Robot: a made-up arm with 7 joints.
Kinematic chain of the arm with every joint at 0, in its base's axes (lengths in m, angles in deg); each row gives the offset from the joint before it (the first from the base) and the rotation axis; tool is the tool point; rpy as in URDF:
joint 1: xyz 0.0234 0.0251 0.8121 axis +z
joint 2: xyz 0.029 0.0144 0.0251 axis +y
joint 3: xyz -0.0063 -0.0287 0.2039 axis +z
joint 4: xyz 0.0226 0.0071 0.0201 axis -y
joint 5: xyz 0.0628 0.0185 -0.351 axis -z
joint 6: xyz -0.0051 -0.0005 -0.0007 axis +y
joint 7: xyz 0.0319 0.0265 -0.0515 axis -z
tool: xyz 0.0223 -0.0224 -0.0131 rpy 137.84 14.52 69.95
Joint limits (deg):
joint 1: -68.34..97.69
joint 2: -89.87..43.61
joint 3: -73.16..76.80
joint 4: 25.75..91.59
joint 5: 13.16..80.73
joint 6: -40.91..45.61
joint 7: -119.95..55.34
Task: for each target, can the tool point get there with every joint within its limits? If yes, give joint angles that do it. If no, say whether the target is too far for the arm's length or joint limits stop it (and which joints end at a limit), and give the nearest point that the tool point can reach.
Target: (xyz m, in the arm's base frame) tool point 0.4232 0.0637 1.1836
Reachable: yes | joints 20.22 -9.71 -7.44 86.14 70.95 -16.15 7.46
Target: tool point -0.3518 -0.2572 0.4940
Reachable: no: joint limits stop it (at a limit: joint 1, joint 2, joint 5, joint 6) | nearest point -0.2234 -0.2277 0.6492 | short by 0.204 m
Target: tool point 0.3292 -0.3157 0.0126
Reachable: no: too far | nearest point 0.2328 -0.2082 0.5504 | short by 0.557 m
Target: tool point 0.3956 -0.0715 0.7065
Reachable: yes | joints -31.28 16.81 16.67 42.51 46.80 18.22 -33.43
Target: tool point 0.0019 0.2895 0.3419
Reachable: no: joint limits stop it (at a limit: joint 1, joint 2, joint 5, joint 6) | nearest point 0.0048 0.2687 0.5375 | short by 0.197 m
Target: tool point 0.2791 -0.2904 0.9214
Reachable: yes | joints -26.64 -9.29 -19.61 49.44 62.31 -12.40 13.14
